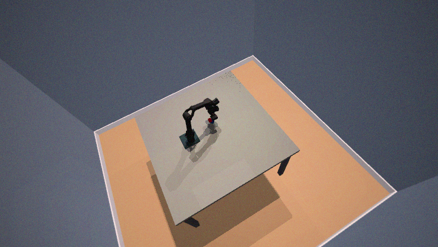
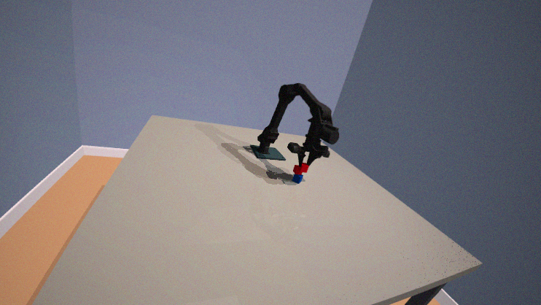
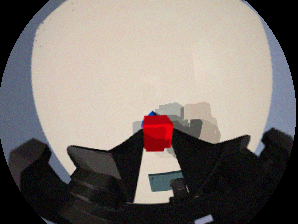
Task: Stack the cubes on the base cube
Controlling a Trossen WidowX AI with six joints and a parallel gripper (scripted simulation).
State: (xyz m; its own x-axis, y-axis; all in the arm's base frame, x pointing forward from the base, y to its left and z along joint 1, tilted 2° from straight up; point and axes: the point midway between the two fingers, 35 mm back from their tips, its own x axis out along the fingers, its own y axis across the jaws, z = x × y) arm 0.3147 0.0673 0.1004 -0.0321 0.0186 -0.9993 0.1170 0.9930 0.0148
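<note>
My gripper tip is now 70 mm above the blue cube and 20 mm past it.
</note>
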